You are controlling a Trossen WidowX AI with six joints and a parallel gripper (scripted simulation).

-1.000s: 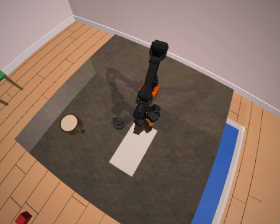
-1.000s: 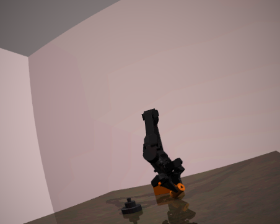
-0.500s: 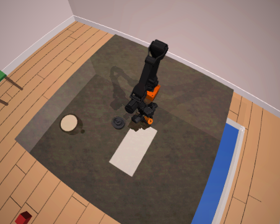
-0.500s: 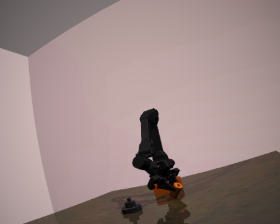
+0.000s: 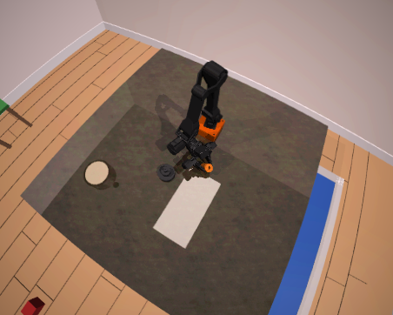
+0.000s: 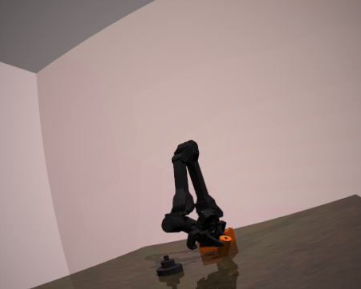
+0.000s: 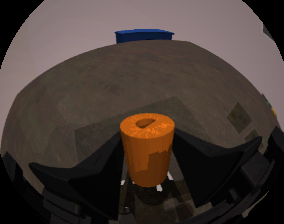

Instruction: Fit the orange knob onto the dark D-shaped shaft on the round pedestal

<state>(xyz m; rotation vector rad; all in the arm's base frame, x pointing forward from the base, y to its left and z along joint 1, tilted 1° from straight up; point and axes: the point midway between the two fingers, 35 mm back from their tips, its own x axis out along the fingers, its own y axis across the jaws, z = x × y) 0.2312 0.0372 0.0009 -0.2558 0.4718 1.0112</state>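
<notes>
Right now the orange knob is 10 mm to the right of my gripper tip, 10 mm below it and 10 mm behind it. The rest, counted from my gripper tip: dark round pedestal (190 mm to the right, 80 mm ahead, 10 mm below).
</notes>
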